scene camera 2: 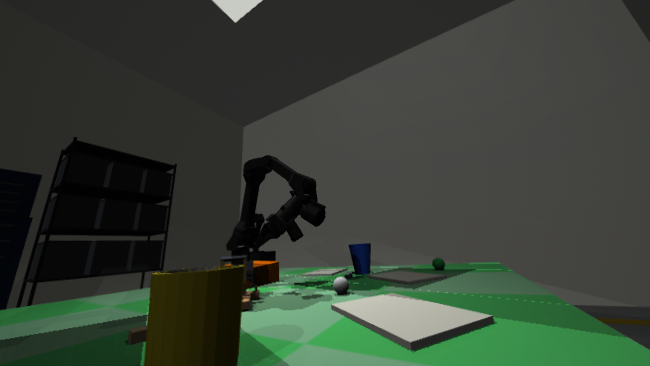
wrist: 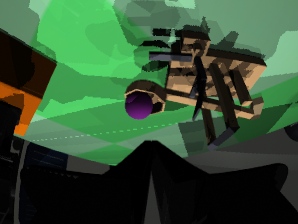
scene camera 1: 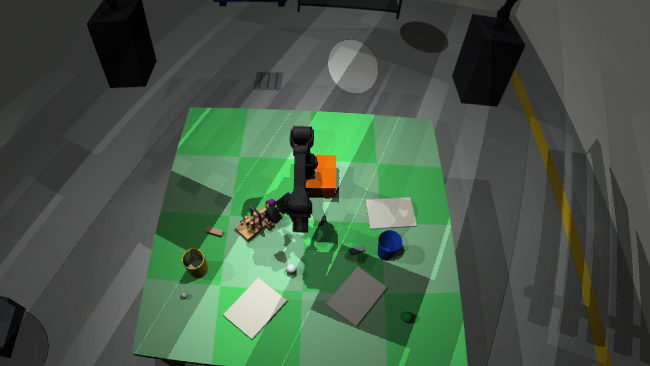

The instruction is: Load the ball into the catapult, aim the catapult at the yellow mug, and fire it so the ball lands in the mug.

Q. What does my gripper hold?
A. Nothing.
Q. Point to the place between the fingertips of my gripper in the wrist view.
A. At 150,146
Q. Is my gripper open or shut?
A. Shut.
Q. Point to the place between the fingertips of my gripper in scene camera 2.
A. At 254,248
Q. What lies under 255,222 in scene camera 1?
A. A wooden catapult.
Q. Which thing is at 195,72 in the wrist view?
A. A wooden catapult.
